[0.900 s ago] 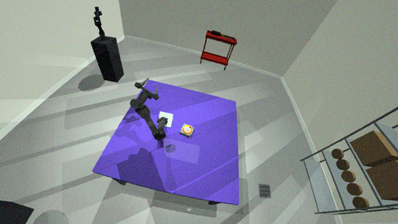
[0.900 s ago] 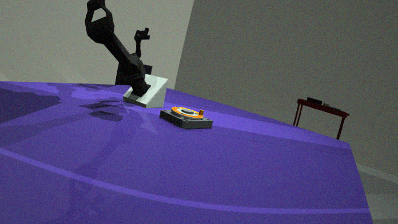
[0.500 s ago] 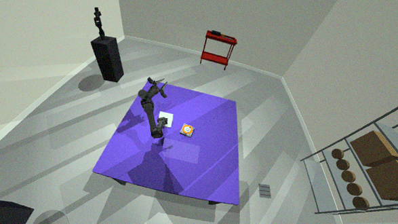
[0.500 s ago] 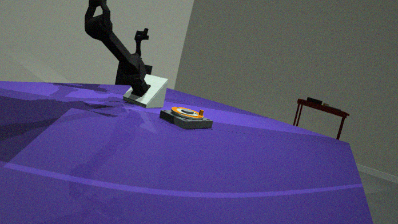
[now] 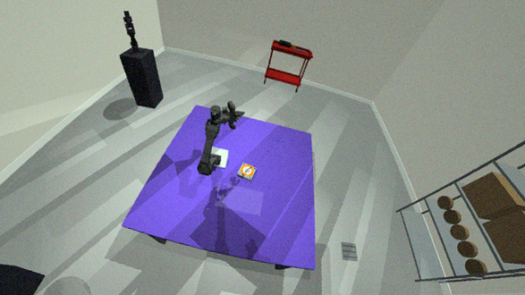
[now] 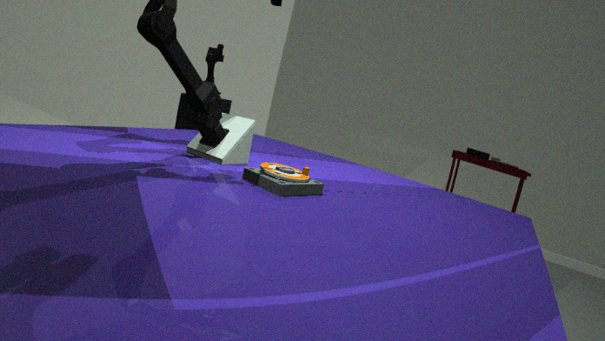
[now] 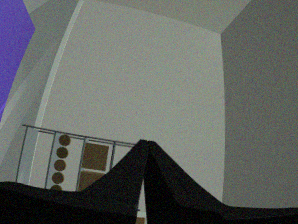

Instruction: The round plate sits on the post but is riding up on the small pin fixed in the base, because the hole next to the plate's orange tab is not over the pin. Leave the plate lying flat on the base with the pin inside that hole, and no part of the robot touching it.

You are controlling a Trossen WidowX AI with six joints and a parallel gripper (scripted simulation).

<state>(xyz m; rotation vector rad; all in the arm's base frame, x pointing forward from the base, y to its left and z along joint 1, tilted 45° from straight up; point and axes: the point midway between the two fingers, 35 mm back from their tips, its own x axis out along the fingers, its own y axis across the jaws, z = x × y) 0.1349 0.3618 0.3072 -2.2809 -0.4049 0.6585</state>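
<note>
Right now my gripper tip is 510 mm above the grey square base, 100 mm to the left of it and 100 mm short of it.
</note>
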